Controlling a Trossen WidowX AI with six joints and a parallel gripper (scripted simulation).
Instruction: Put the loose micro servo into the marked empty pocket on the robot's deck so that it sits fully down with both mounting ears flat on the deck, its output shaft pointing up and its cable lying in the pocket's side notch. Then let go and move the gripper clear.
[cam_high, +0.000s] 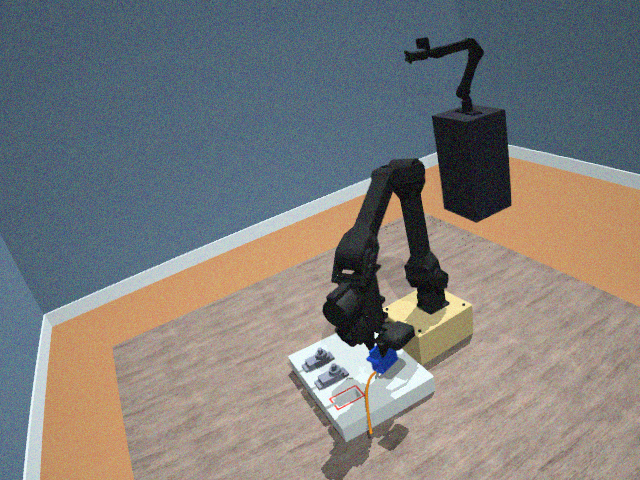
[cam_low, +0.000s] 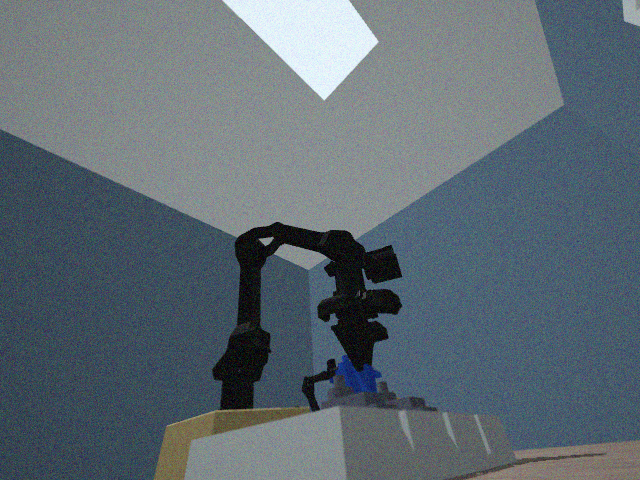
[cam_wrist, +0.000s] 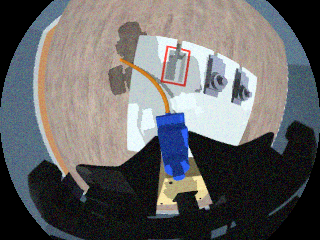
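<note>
My gripper tip is now 100 mm above the white deck, 70 mm to the left of it and 10 mm past it.
</note>
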